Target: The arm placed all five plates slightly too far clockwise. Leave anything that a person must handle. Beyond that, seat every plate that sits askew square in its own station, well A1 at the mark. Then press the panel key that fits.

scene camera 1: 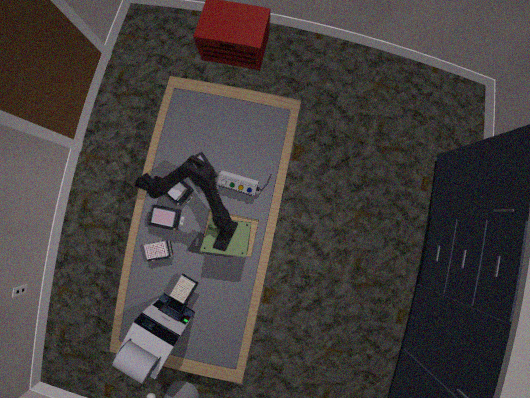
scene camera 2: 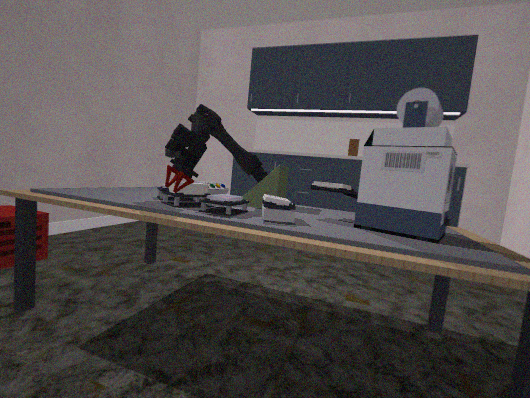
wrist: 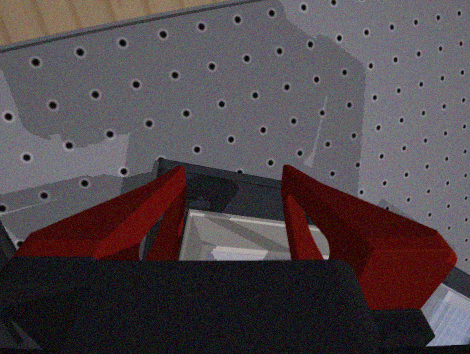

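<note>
My gripper [scene camera 2: 172, 190] [wrist: 233, 176] is open about halfway, with no plate held between its red fingers. It is low over a pale, hollow-rimmed plate [scene camera 1: 176, 193] [wrist: 207, 235] on a dark station [wrist: 260, 192]. The right finger overlaps that plate's right part in the wrist view, and the gripper body hides its near part. Whether it sits square is hard to tell. A pink-topped plate [scene camera 1: 163, 217] [scene camera 2: 225, 198] sits on the neighbouring station. A red-dotted plate [scene camera 1: 157, 250] [scene camera 2: 278, 201] is farther along. A cream plate [scene camera 1: 183, 288] [scene camera 2: 331, 185] lies on the machine's arm.
The key panel [scene camera 1: 238, 183] has green, yellow and blue keys among others, and a cable at its right end. A green board [scene camera 1: 240, 240] stands by the arm's base. A large white and dark machine [scene camera 1: 155, 322] [scene camera 2: 410, 175] stands at one table end.
</note>
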